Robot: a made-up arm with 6 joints.
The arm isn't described. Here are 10 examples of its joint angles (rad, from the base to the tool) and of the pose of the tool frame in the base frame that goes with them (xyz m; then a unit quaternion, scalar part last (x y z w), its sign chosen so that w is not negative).
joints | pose
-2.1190 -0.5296 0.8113 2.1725 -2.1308 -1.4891 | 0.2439 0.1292 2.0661 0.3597 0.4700 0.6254 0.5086
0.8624 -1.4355 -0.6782 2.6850 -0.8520 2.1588 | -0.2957 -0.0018 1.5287 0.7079 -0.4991 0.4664 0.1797
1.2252 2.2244 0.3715 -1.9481 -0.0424 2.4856 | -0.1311 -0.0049 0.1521 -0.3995 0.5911 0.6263 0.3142
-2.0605 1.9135 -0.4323 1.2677 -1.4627 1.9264 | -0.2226 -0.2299 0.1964 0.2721 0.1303 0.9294 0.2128
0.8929 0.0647 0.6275 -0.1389 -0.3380 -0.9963 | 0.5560 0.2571 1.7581 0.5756 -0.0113 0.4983 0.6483
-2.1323 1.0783 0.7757 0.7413 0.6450 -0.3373 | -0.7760 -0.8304 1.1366 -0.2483 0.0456 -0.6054 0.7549
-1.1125 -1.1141 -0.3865 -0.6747 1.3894 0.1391 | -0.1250 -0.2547 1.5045 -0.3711 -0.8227 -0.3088 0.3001
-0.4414 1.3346 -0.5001 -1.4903 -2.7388 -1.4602 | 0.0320 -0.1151 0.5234 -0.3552 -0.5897 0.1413 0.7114
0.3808 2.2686 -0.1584 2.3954 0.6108 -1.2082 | -0.0362 0.1381 0.1127 0.1394 0.7545 0.6383 0.0620
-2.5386 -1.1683 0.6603 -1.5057 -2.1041 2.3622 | 0.1860 0.2279 1.8237 -0.6274 0.6564 0.1986 0.3688
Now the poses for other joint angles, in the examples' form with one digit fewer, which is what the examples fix.
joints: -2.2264 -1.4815 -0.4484 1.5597 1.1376 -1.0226
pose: 0.184 0.304 1.674 -0.673 0.221 -0.240 0.664
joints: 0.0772 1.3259 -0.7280 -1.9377 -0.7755 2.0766
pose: -0.016 0.063 0.696 0.379 0.602 0.329 0.621
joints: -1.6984 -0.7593 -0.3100 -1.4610 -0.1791 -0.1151
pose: -0.096 -0.331 1.381 0.238 -0.684 -0.308 0.616
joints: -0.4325 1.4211 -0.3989 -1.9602 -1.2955 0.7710
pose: 0.131 -0.035 0.538 0.902 0.238 -0.091 0.347
